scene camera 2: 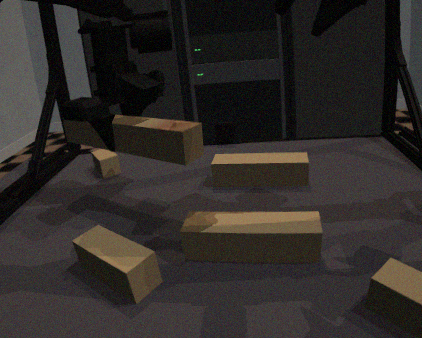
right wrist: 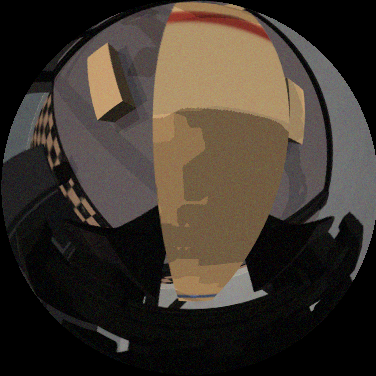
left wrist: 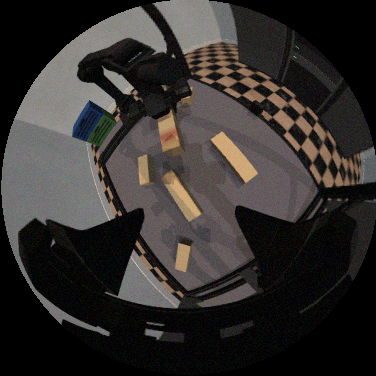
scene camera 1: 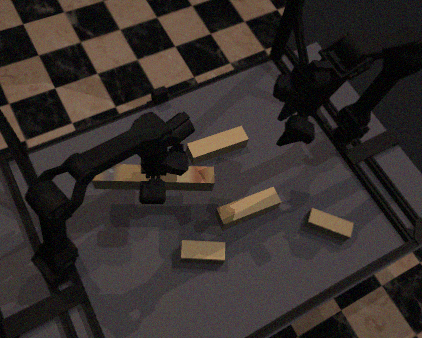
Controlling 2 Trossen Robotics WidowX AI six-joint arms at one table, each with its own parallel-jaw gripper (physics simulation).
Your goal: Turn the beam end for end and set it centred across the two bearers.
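Pixels of known places: left gripper, fingertip midpoint: [scene camera 2: 298, 25] [left wrist: 189, 211] [scene camera 1: 278, 132]; right gripper, fingertip midpoint: [scene camera 2: 123, 146] [right wrist: 202, 201] [scene camera 1: 153, 181]; left arm's base at its link origin: [scene camera 1: 343, 135]; right arm's base at its link origin: [scene camera 1: 59, 271].
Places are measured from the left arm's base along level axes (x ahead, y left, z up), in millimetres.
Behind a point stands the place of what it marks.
Note:
The long wooden beam [scene camera 1: 192, 175] @(z 135, x 526, y -37 mm) [scene camera 2: 155, 140] @(z 117, x 533, y -16 mm) [left wrist: 170, 131] @(z 135, x 513, y -43 mm) [right wrist: 220, 75] hangs level above the table at the left of scene camera 1. Its red-banded end points right there. A blue band shows at its other end in the right wrist view. My right gripper [scene camera 1: 156, 177] @(z 88, x 615, y -84 mm) [scene camera 2: 111, 127] [left wrist: 168, 114] @(z 88, x 615, y -84 mm) [right wrist: 202, 201] @(z 88, x 615, y -84 mm) is shut on its middle. Two parallel wooden blocks look like the bearers: a back one [scene camera 1: 218, 142] @(z 28, x 379, y -138 mm) [scene camera 2: 260, 171] @(z 12, x 379, y -117 mm) [left wrist: 234, 157] @(z 28, x 369, y -137 mm) [right wrist: 106, 82] @(z 28, x 418, y -136 mm) and a front one [scene camera 1: 249, 205] @(z 28, x 398, y 74 mm) [scene camera 2: 251, 245] @(z 9, x 399, y 98 mm) [left wrist: 181, 196] @(z 28, x 388, y 71 mm). My left gripper [scene camera 1: 281, 131] @(z 265, x 323, y 2 mm) [left wrist: 189, 211] @(z 265, x 323, y 2 mm) is open and empty, high at the right.
A short block [scene camera 1: 203, 250] @(z 31, x 573, y 128 mm) [scene camera 2: 117, 262] @(z 31, x 551, y 157 mm) [left wrist: 146, 170] @(z 31, x 553, y 117 mm) lies front left of the bearers, another [scene camera 1: 330, 223] @(z 25, x 221, y 220 mm) [scene camera 2: 400, 291] @(z 25, x 250, y 211 mm) [left wrist: 183, 257] @(z 25, x 216, y 211 mm) to their right. A small block [scene camera 2: 106, 163] @(z 14, x 712, y -195 mm) [left wrist: 188, 96] @(z 24, x 696, y -218 mm) lies near the beam. Dark frame rails edge the table.

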